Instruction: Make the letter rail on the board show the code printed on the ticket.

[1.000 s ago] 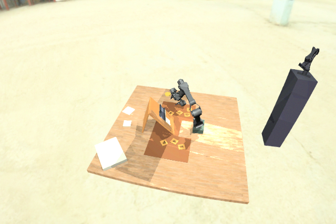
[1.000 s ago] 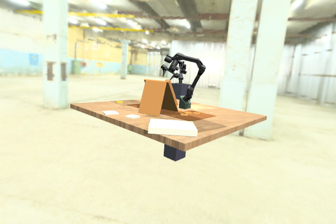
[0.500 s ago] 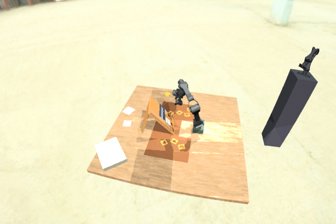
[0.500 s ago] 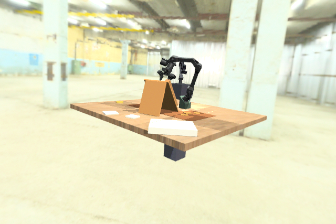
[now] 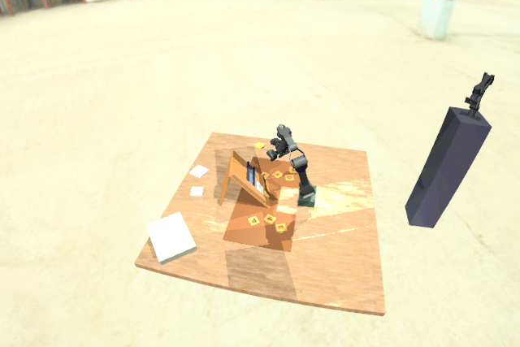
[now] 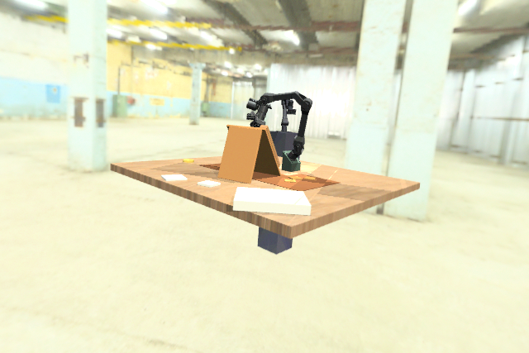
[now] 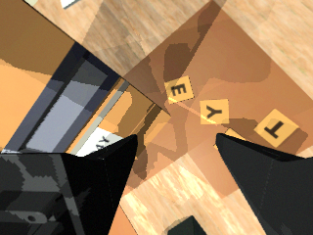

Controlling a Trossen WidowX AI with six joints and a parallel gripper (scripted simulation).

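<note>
Right now the yellow letter tile is 10 cm behind my gripper tip, 7 cm to the right of it and 20 cm below it. Also, from my gripper tip: yellow disc 18 cm ahead, 39 cm to the right, 19 cm below; then white ticket 7 cm ahead, 16 cm to the left, 12 cm below; then brown mat 2 cm behind, 14 cm to the left, 20 cm below.
</note>
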